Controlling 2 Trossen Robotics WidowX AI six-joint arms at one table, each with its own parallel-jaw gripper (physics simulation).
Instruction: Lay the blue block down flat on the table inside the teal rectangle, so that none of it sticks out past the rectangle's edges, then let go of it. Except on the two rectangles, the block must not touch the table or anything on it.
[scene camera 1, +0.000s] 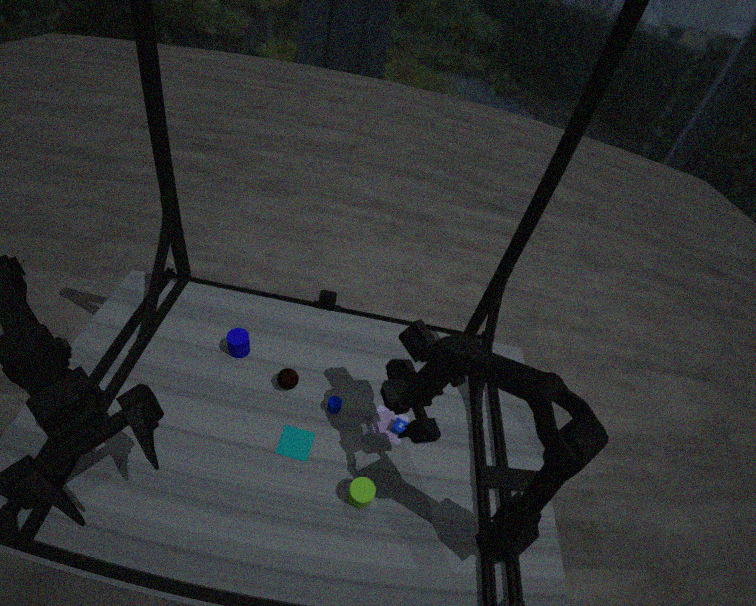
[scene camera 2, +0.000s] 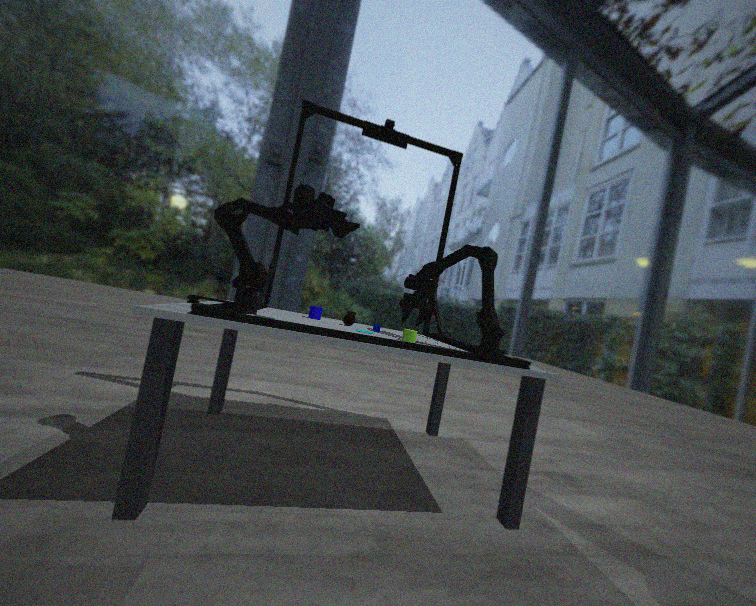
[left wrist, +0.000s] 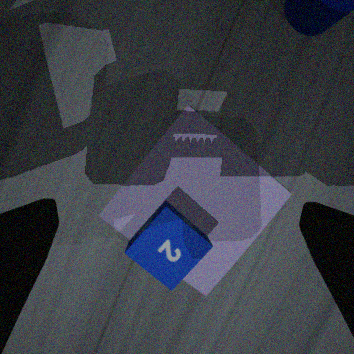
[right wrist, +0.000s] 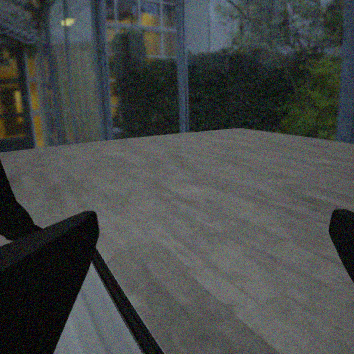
Scene:
My left gripper is open and holds nothing. Also in view: a lime green cylinder. My right gripper is open, with nothing in its grasp.

